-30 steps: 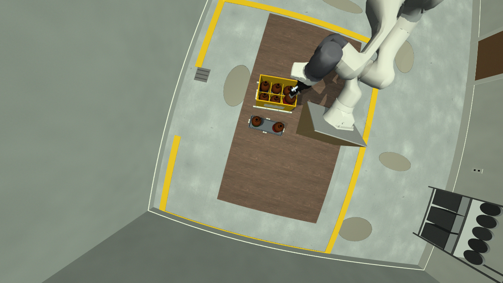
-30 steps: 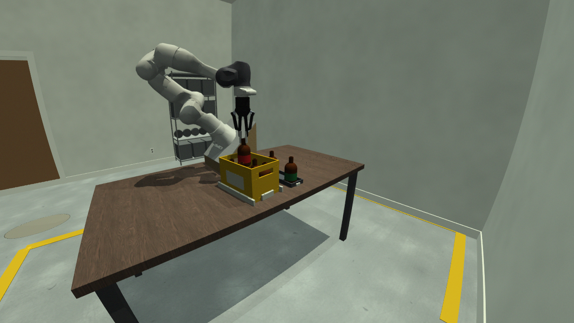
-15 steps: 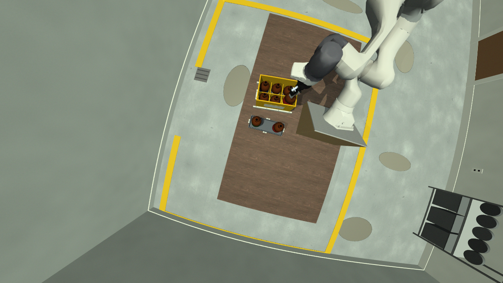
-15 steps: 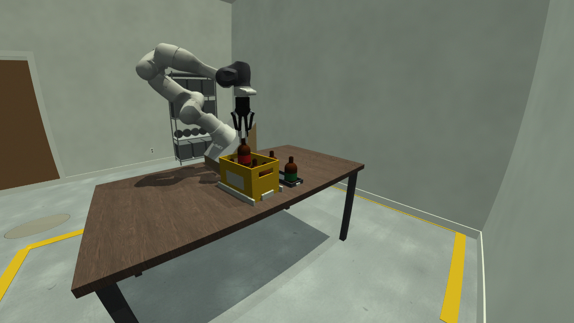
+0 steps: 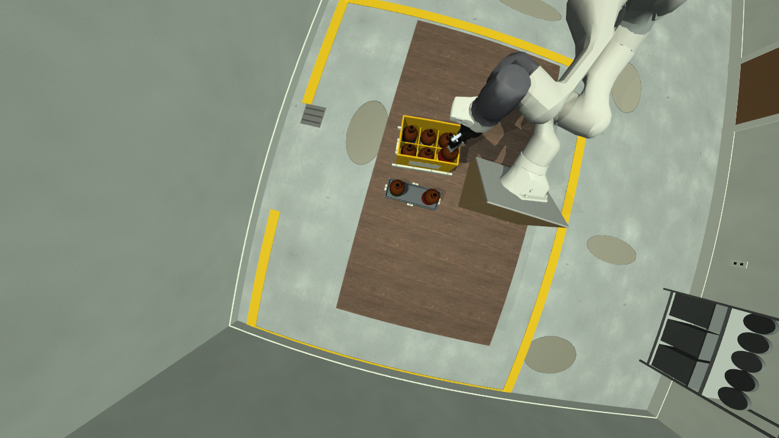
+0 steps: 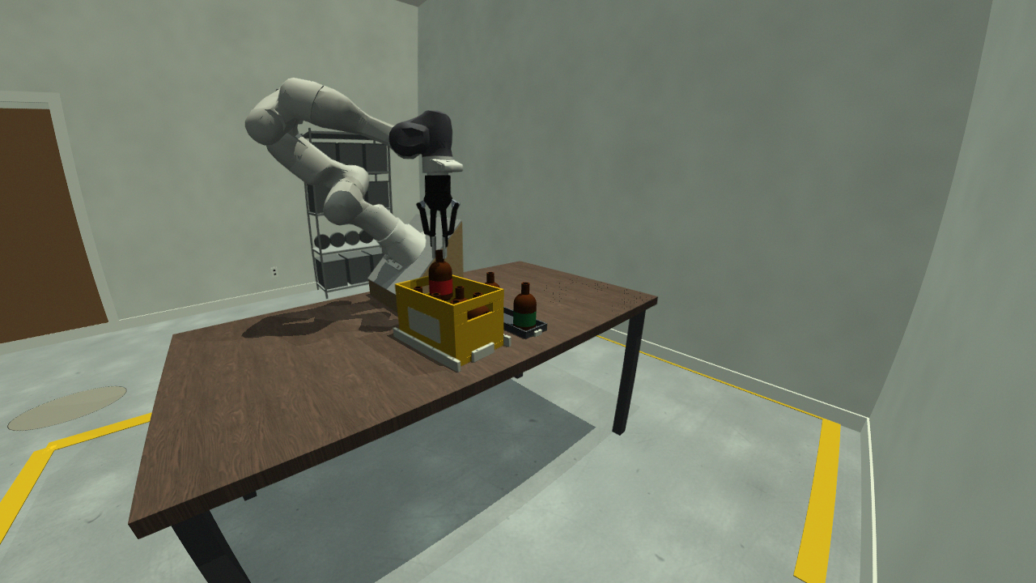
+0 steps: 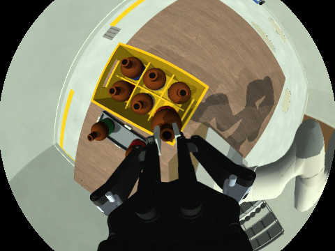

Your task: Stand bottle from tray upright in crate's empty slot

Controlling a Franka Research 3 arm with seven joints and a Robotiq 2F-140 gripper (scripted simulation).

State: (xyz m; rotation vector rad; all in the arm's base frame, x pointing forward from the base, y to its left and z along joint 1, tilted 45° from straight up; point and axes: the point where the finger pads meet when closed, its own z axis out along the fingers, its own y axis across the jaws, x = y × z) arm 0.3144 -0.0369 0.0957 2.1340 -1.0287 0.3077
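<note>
Now: the yellow crate 9 cm ahead of my hand, 4 cm to the right of it and 19 cm below it. From my hand the other things lie so: grey tray 11 cm ahead, 19 cm to the left, 26 cm below.
</note>
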